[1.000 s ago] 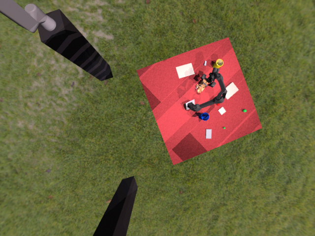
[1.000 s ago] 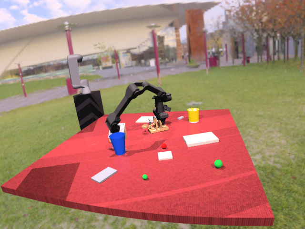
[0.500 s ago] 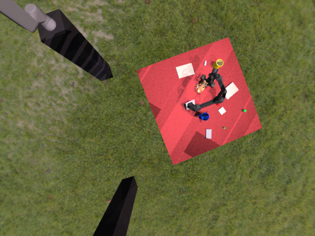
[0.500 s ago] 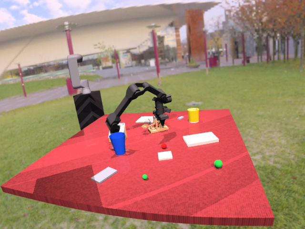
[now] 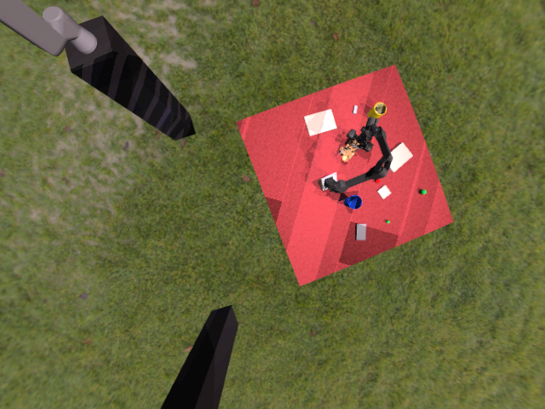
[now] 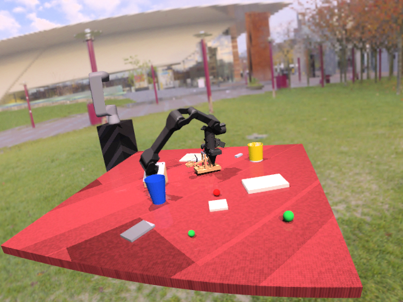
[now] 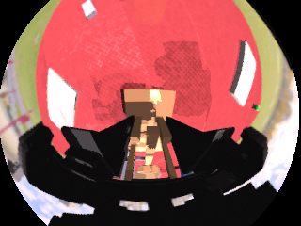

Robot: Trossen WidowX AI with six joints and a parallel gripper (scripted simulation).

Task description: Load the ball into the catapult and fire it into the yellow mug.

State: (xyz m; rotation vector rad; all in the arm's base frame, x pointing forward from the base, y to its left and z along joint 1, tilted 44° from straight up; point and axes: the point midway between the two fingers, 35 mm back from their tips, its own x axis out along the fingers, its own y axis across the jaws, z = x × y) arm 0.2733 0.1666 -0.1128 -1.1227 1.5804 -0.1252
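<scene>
Now: gripper tip 10 cm short of the red ball, 31 cm to the left of it and 3 cm above it. Round my gripper tip: catapult 6 cm behind, 3 cm to the right, 2 cm above; then small grey block 11 cm ahead, 25 cm to the left, 4 cm below; then yellow mug 23 cm ahead, 18 cm to the left, 2 cm below.
</scene>
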